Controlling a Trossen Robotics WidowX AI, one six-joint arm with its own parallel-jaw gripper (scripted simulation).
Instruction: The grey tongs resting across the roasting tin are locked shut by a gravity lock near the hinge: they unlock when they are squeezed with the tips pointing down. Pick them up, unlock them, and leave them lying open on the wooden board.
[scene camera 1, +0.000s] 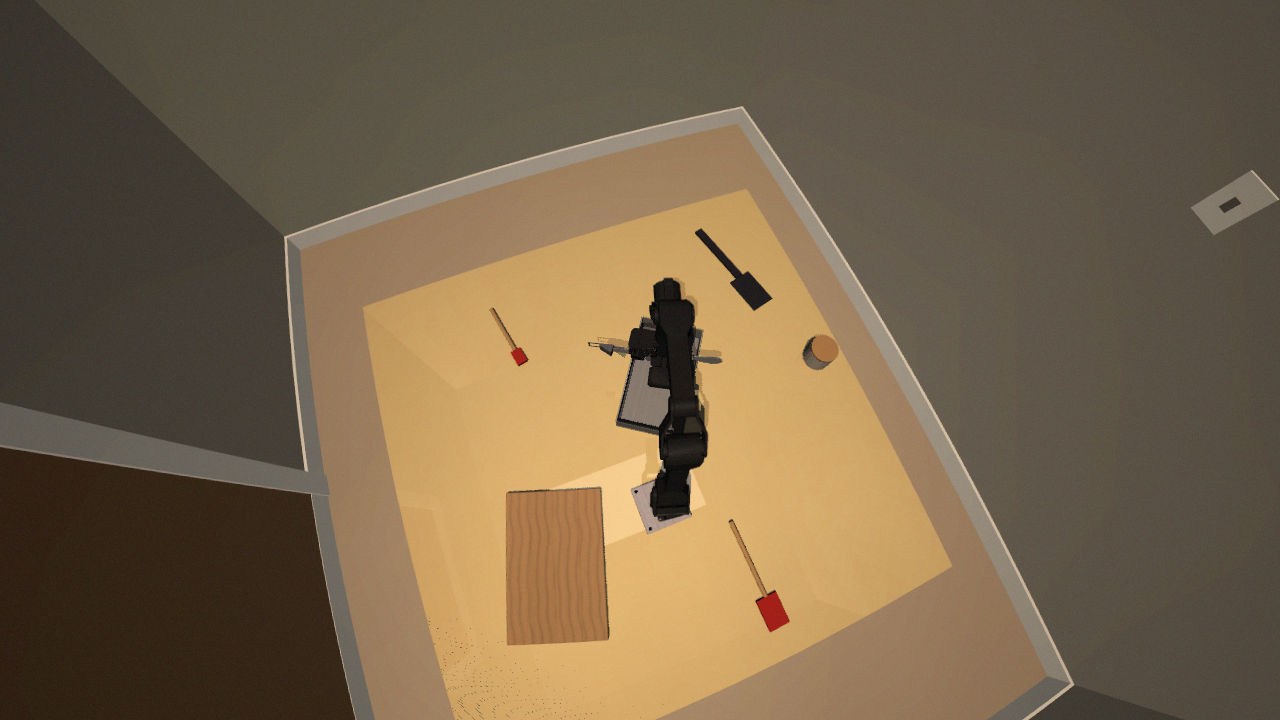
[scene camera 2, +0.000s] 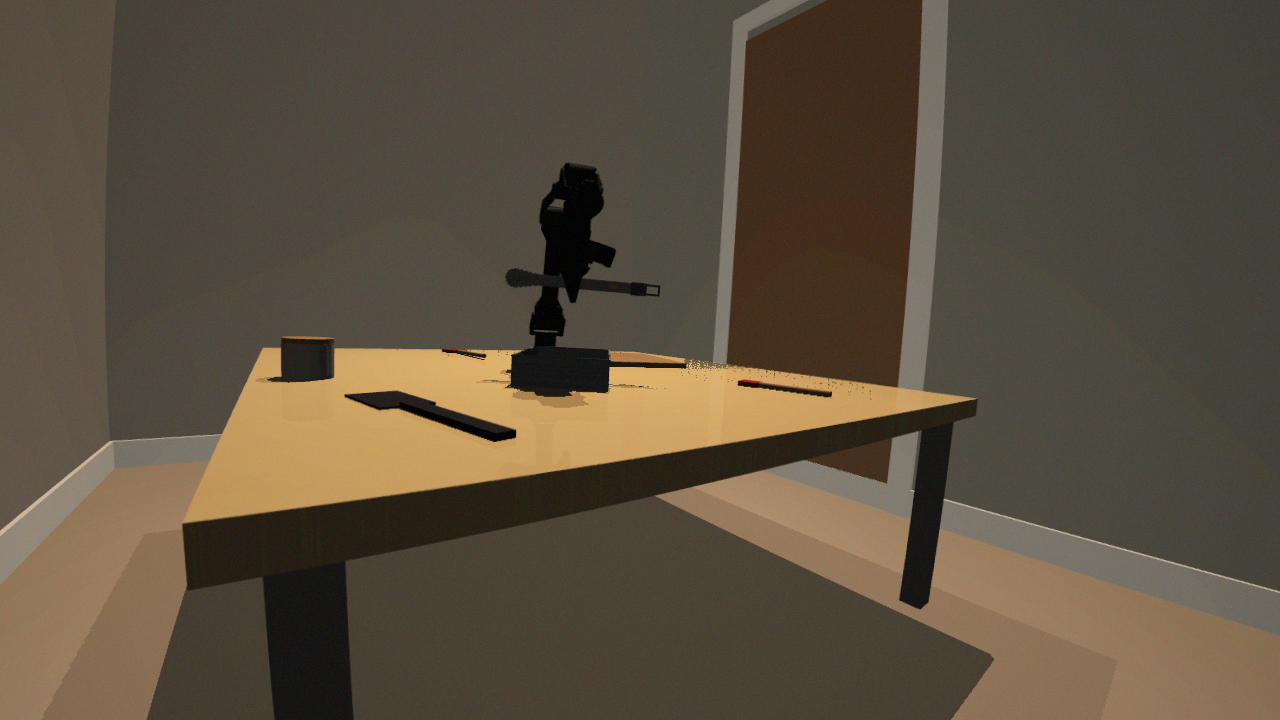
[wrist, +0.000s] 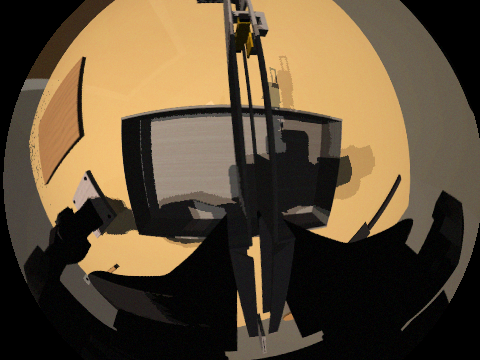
Labels:
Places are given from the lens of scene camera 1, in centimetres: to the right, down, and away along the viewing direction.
gripper (scene camera 1: 662, 360): 6, 0, 109
cork-lidded jar (scene camera 1: 819, 353): 50, -2, 121
black spatula (scene camera 1: 745, 284): 32, -23, 135
red spatula (scene camera 1: 771, 608): 32, 61, 103
The marked spots on the black spatula and the red spatula are 90 cm apart.

